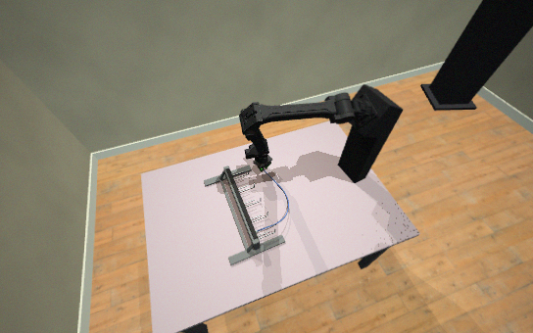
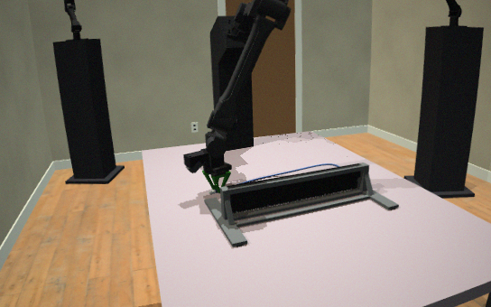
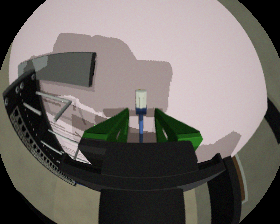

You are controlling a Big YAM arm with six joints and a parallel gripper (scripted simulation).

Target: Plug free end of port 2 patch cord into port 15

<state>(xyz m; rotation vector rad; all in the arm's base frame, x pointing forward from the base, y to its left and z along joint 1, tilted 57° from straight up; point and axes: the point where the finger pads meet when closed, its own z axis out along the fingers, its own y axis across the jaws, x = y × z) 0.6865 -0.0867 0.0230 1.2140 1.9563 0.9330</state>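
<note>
Right now my hand is 1 cm short of the plug and 2 cm to the left of it.
</note>
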